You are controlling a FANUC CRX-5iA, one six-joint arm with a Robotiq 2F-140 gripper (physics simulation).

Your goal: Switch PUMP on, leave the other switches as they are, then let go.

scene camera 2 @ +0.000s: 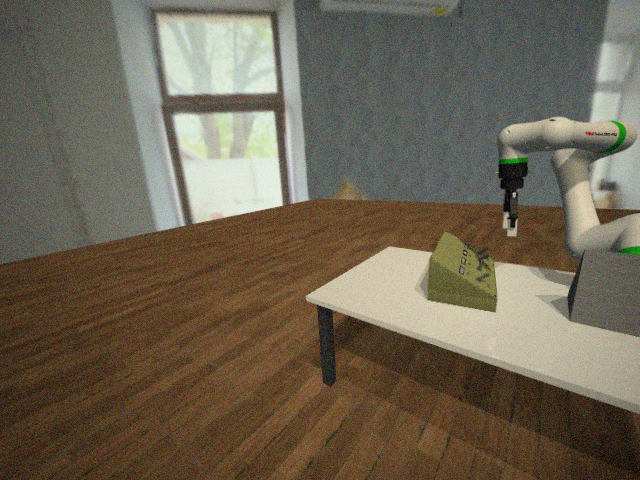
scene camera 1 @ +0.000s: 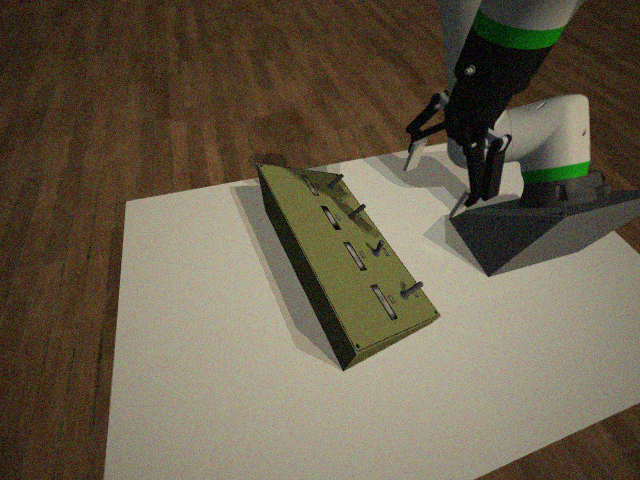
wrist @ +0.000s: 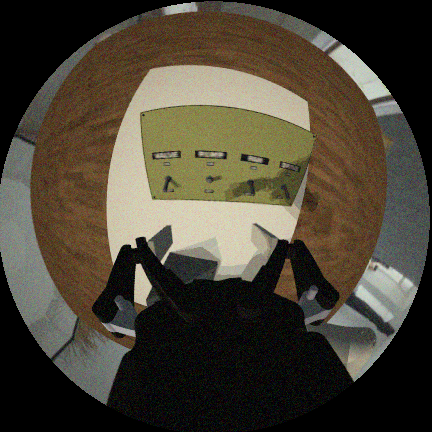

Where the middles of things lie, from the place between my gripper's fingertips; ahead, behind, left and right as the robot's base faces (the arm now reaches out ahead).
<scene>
I see the olive sloped switch panel (scene camera 1: 358,294) 170 mm ahead of my hand, 30 mm to the right of it and 190 mm below it.
</scene>
